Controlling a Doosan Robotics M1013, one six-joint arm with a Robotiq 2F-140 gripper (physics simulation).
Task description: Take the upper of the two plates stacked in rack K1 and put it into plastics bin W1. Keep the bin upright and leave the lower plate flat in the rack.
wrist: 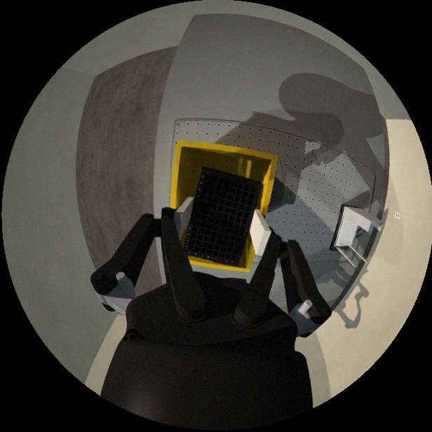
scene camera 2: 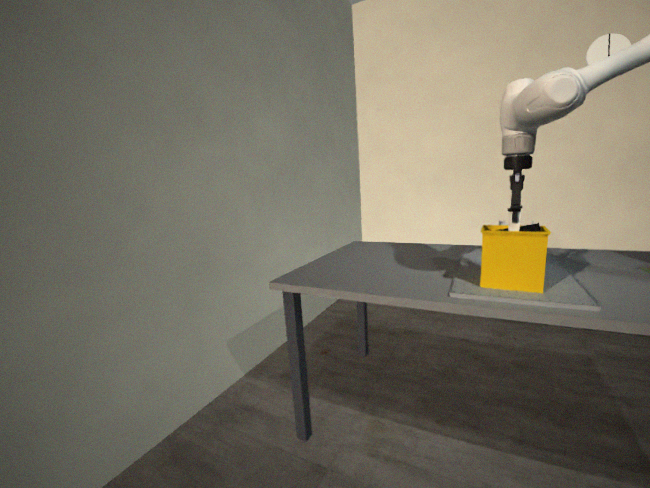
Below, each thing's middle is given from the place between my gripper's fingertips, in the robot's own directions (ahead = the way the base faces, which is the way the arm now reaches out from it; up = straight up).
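The black gridded plate [wrist: 224, 203] is 10 mm behind my hand. Going by their middles, the plate is the nearest to my hand of the things named here. As for the yellow plastics bin W1 [scene camera 2: 512, 260], my hand is 80 mm above it and 10 mm to the right of it.
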